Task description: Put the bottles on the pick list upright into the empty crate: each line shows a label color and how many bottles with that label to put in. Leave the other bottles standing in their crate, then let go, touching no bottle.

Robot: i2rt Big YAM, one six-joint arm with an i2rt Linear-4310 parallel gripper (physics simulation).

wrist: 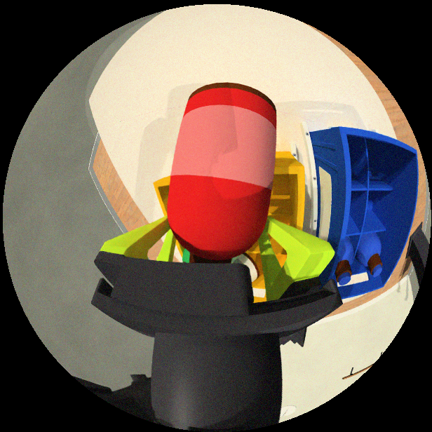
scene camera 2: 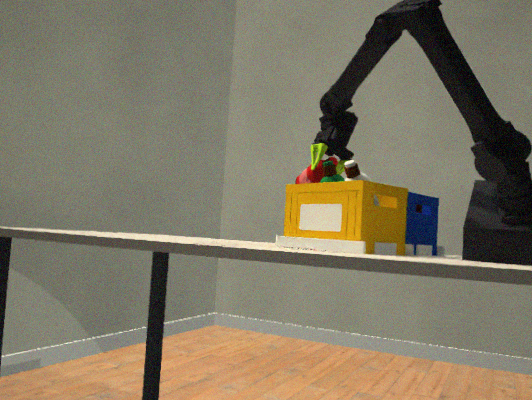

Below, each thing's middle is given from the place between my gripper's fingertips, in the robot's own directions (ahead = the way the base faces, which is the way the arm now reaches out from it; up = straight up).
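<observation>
There's the red bottle (wrist: 221, 177), and counting from my hand it's 30 mm to the right and 20 mm ahead.
</observation>
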